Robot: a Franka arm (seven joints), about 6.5 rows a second.
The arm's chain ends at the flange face. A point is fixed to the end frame.
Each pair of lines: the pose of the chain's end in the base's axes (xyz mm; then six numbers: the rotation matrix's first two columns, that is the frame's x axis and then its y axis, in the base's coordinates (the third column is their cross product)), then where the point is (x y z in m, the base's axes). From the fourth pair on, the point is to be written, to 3 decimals.
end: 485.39 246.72 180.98 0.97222 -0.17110 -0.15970 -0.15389 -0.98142 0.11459
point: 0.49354 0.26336 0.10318
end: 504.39 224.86 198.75 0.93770 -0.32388 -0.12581 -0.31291 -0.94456 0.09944
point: 0.51801 0.24027 0.12146
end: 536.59 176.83 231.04 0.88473 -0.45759 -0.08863 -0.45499 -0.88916 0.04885
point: 0.55670 0.19217 0.15517
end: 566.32 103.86 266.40 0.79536 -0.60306 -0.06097 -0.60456 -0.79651 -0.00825
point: 0.593 0.118 0.192
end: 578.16 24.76 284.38 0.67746 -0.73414 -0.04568 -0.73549 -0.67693 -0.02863
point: 0.609 0.034 0.211
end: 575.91 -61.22 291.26 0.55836 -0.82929 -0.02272 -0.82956 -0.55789 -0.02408
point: 0.608 -0.059 0.218
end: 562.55 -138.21 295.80 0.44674 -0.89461 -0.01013 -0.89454 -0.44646 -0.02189
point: 0.595 -0.141 0.223
